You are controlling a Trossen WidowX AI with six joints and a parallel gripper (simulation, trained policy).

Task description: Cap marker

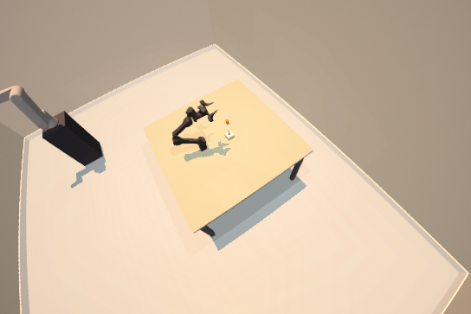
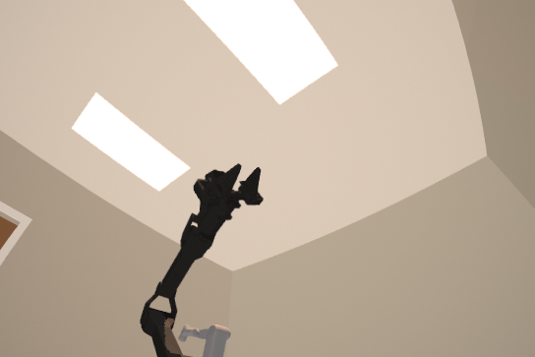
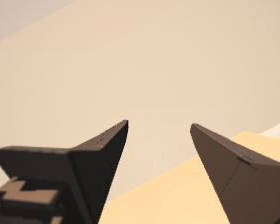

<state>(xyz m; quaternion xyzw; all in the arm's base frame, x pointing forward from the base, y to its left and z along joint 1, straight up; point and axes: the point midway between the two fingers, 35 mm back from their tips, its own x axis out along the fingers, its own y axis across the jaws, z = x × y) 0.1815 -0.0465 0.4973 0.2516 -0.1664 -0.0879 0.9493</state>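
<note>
My gripper tip is now 480 mm above the orange cap, 170 mm to the right of it and 150 mm short of it.
</note>
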